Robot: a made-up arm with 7 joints.
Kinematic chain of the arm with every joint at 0, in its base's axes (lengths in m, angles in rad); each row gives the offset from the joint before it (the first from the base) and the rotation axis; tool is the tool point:
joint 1: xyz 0 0 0.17 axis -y
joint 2: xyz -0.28 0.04 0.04 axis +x
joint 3: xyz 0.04 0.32 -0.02 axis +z
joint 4: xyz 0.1 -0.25 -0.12 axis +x
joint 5: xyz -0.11 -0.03 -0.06 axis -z
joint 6: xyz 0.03 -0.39 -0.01 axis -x
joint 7: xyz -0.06 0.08 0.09 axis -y
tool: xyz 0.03 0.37 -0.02
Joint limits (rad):
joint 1: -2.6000..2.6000
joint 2: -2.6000..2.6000
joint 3: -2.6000..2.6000
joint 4: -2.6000..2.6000
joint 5: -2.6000..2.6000
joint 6: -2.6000..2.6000
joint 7: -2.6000..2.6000
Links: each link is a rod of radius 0.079 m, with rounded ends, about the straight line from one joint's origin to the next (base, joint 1, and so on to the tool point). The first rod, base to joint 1, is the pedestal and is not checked.
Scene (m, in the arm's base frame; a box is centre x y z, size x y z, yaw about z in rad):
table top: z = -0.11
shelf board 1: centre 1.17 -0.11 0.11 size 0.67 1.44 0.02 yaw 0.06
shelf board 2: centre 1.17 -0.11 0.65 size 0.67 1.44 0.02 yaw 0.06
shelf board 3: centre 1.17 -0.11 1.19 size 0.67 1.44 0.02 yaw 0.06
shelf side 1: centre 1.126 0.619 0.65 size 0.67 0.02 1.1 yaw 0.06
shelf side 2: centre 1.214 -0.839 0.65 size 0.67 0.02 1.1 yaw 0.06
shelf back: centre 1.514 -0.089 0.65 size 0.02 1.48 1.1 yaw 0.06
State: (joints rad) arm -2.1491 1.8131 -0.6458 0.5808 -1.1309 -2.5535 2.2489
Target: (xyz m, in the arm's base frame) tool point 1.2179 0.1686 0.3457
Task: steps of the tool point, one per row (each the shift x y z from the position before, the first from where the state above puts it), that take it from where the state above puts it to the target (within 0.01 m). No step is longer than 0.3 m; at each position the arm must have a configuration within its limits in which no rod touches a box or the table.
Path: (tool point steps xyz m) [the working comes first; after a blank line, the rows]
Joints at the target: -1.8795 2.6000 -1.1160 1.6775 0.2330 -2.6000 2.3032
Straight joint move there: touches shelf side 1.

1: 0.0637 0.1296 -0.0739
2: 0.1070 0.1002 -0.0548
3: 0.1360 0.0595 -0.0170
4: 0.1413 0.0117 0.0298
5: 0.1629 -0.1024 -0.1903
6: 0.1951 -0.1742 -0.0357
7: 0.1354 -0.1990 0.0801
8: 0.0499 -0.1815 0.1313
9: 0.0359 0.0432 0.0004
10: 0.0533 0.0787 0.0241
11: 0.0773 0.0788 0.0400
12: 0.1159 0.0352 0.0394
13: 0.1618 -0.0477 -0.0025
14: 0.1771 -0.1509 -0.1014

